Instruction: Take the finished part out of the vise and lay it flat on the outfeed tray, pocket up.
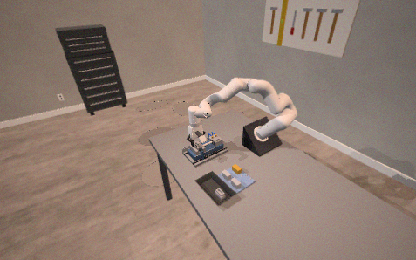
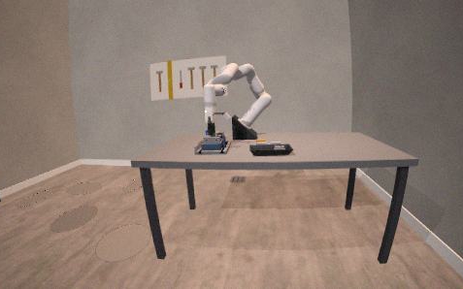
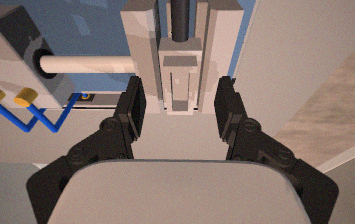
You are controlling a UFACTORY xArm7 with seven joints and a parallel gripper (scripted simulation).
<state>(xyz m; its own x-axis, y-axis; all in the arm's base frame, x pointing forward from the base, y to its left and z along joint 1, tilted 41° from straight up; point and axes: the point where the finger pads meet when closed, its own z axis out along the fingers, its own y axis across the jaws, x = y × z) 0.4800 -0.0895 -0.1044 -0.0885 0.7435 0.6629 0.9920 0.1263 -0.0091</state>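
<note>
My gripper is now 8 cm past the vise handle rod and 5 cm above it. Round my hand: vise (9 cm below, 7 cm behind); orange block (29 cm to the left, 15 cm behind, 10 cm below); blue plate (34 cm to the left, 12 cm below, 10 cm behind).
</note>
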